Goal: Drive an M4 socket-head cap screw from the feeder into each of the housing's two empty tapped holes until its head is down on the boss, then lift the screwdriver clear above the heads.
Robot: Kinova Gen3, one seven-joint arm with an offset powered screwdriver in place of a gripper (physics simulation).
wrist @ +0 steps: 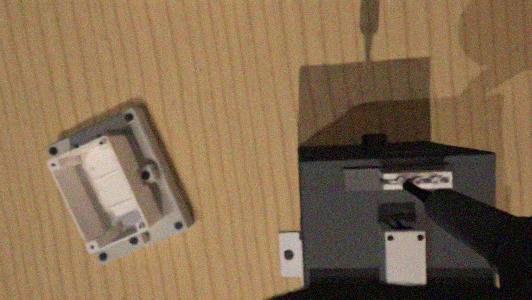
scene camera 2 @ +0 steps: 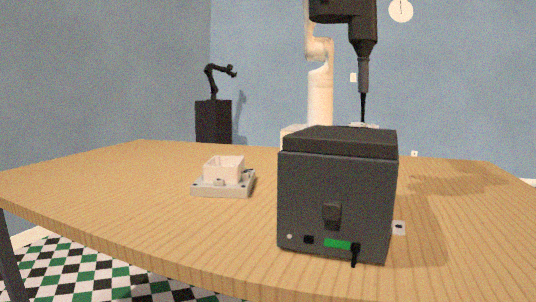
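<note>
My screwdriver (scene camera 2: 362, 121) (wrist: 406, 183) points straight down in the scene view. Its thin bit ends at the feeder's pale screw rail (wrist: 445, 180), towards the rail's left part in the wrist view. Whether the tip touches a screw or carries one is too blurred to tell. Screw heads show on the rail right of the bit. The dark box-shaped feeder (scene camera 2: 305, 200) (wrist: 340, 215) stands on the table. The housing (scene camera 2: 220, 191) (wrist: 160, 231), a grey base with an open white box, lies apart at the left. A boss (scene camera 2: 219, 181) (wrist: 146, 175) on it shows a dark centre.
A small pale tab with a dark hole (scene camera 2: 398, 228) (wrist: 289, 255) sits beside the feeder. The white arm base (scene camera 2: 320, 102) stands behind the table. A black pedestal (scene camera 2: 213, 122) with a small dark arm is farther back. The wooden table (scene camera 2: 150, 200) (wrist: 240, 100) carries the feeder and housing.
</note>
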